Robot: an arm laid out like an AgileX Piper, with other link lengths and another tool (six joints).
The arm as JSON. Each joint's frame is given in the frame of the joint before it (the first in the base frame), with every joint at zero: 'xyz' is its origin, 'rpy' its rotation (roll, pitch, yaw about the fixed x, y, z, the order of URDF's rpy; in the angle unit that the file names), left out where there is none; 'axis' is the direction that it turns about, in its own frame. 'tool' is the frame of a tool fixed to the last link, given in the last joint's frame.
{
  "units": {
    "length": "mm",
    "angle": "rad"
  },
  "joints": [
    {
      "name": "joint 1",
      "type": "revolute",
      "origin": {
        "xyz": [
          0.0,
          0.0,
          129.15
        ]
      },
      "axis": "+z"
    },
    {
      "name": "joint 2",
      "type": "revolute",
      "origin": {
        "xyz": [
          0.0,
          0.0,
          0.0
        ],
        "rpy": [
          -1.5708,
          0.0,
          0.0
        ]
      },
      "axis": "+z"
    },
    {
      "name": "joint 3",
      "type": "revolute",
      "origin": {
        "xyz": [
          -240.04,
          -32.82,
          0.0
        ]
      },
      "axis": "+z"
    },
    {
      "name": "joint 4",
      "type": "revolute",
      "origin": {
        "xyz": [
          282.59,
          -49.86,
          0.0
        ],
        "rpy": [
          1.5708,
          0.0,
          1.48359
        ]
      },
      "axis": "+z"
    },
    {
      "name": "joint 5",
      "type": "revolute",
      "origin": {
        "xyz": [
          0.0,
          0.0,
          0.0
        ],
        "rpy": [
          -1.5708,
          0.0,
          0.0
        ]
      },
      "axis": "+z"
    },
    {
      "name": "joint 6",
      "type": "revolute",
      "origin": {
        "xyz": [
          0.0,
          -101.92,
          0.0
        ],
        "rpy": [
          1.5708,
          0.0,
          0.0
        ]
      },
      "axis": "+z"
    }
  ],
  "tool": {
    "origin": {
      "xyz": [
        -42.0,
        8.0,
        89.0
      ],
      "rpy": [
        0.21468,
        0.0,
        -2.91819
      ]
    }
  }
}
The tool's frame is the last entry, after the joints.
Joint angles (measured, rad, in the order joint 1, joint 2, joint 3, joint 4, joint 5, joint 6), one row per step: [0.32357 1.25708 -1.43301 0.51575 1.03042 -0.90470]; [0.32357 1.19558 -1.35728 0.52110 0.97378 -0.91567]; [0.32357 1.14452 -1.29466 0.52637 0.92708 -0.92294]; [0.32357 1.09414 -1.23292 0.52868 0.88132 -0.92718]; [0.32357 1.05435 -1.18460 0.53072 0.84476 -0.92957]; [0.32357 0.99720 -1.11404 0.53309 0.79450 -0.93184]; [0.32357 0.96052 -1.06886 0.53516 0.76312 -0.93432]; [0.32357 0.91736 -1.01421 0.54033 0.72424 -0.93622]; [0.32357 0.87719 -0.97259 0.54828 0.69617 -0.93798]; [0.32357 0.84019 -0.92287 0.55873 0.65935 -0.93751]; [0.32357 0.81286 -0.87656 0.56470 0.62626 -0.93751]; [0.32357 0.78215 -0.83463 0.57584 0.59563 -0.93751]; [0.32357 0.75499 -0.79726 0.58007 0.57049 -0.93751]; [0.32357 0.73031 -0.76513 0.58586 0.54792 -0.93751]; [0.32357 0.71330 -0.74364 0.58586 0.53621 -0.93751]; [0.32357 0.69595 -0.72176 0.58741 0.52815 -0.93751]
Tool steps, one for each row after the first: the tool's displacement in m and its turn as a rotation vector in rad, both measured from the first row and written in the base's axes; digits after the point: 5 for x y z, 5 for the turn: [-0.00682 -0.00487 -0.00076 0.01687 -0.03606 -0.01952]; [-0.01250 -0.00909 -0.00185 0.03208 -0.06452 -0.03700]; [-0.01785 -0.01375 -0.00374 0.04553 -0.09152 -0.05670]; [-0.02199 -0.01755 -0.00532 0.05697 -0.11293 -0.07312]; [-0.02805 -0.02316 -0.00903 0.07196 -0.14034 -0.09656]; [-0.03203 -0.02674 -0.01183 0.08098 -0.15778 -0.11070]; [-0.03646 -0.03095 -0.01557 0.09468 -0.17682 -0.12879]; [-0.04175 -0.03444 -0.01626 0.11069 -0.19548 -0.14142]; [-0.04505 -0.03807 -0.02029 0.12908 -0.20813 -0.15997]; [-0.04649 -0.04120 -0.02706 0.13894 -0.21414 -0.17715]; [-0.04915 -0.04431 -0.03097 0.15550 -0.22321 -0.19308]; [-0.05145 -0.04730 -0.03551 0.16401 -0.23173 -0.20647]; [-0.05362 -0.04997 -0.03882 0.17406 -0.24010 -0.21858]; [-0.05536 -0.05173 -0.04178 0.17624 -0.24516 -0.22487]; [-0.05749 -0.05319 -0.04531 0.17851 -0.24668 -0.22930]
